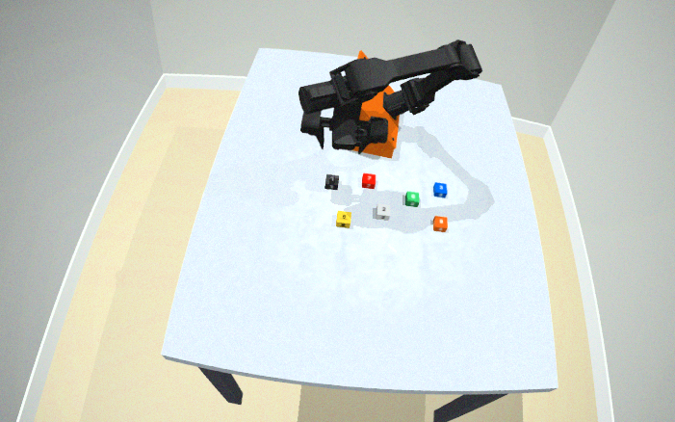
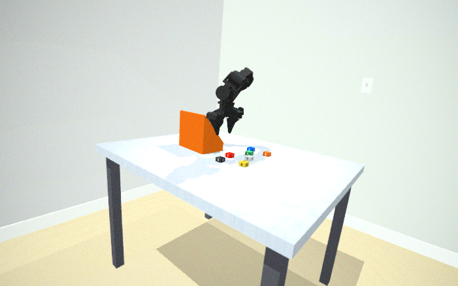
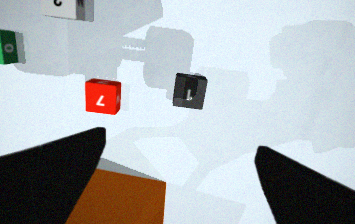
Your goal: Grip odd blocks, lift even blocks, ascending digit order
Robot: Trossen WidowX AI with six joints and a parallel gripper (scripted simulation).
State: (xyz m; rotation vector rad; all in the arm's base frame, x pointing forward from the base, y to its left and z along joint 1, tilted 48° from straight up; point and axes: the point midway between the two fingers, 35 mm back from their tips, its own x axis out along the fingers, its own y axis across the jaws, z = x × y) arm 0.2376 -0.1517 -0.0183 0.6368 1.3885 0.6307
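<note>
My gripper tip is 19 cm to the right of the green block, 12 cm above it and 2 cm short of it. The rest, counted from my gripper tip: yellow block 12 cm below, 11 cm ahead, 3 cm to the left; then red block 12 cm below, 8 cm to the left, 2 cm behind; then black block 12 cm below, 1 cm to the right.
</note>
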